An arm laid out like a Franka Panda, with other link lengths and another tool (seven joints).
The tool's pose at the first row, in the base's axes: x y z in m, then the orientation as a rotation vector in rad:
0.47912, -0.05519, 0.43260, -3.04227, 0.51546, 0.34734
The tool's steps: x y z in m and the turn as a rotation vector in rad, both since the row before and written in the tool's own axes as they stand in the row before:
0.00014, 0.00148, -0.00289, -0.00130, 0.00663, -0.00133
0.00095, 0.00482, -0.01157, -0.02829, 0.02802, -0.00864
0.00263, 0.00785, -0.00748, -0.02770, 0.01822, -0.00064
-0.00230, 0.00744, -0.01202, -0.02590, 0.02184, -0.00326
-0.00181, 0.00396, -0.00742, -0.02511, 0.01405, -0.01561
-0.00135, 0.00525, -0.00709, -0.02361, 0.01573, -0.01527
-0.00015, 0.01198, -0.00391, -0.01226, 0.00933, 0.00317
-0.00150, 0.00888, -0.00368, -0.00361, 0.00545, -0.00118
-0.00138, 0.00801, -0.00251, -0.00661, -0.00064, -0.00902
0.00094, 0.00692, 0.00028, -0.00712, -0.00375, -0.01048
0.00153, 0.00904, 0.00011, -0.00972, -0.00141, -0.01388
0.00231, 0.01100, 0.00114, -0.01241, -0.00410, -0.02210
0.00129, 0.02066, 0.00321, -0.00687, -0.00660, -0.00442
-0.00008, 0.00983, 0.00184, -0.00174, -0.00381, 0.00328
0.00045, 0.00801, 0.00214, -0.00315, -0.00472, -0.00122
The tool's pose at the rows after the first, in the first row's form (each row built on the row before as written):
0.47938, -0.05684, 0.43539, -3.04590, 0.51375, 0.33779
0.48108, -0.06250, 0.44648, -3.08340, 0.50140, 0.30510
0.48249, -0.07103, 0.45354, 3.06227, -0.49235, -0.28173
0.48024, -0.07740, 0.46617, 3.03789, -0.47888, -0.25243
0.47861, -0.08038, 0.47407, 3.01798, -0.44778, -0.23587
0.47701, -0.08458, 0.48178, 2.99901, -0.41780, -0.21672
0.47432, -0.09567, 0.48713, 2.98597, -0.41874, -0.20419
0.47109, -0.10336, 0.49214, 2.98262, -0.41558, -0.19666
0.46803, -0.11036, 0.49588, 2.97853, -0.40083, -0.19948
0.46713, -0.11726, 0.49650, 2.97429, -0.38420, -0.20715
0.46639, -0.12634, 0.49758, 2.96820, -0.36177, -0.21199
0.46593, -0.13762, 0.49793, 2.96118, -0.32708, -0.22202
0.46243, -0.15827, 0.49810, 2.95530, -0.31998, -0.23303
0.46008, -0.16799, 0.49803, 2.95274, -0.32493, -0.23843
0.45852, -0.17611, 0.49730, 2.94980, -0.32308, -0.24587

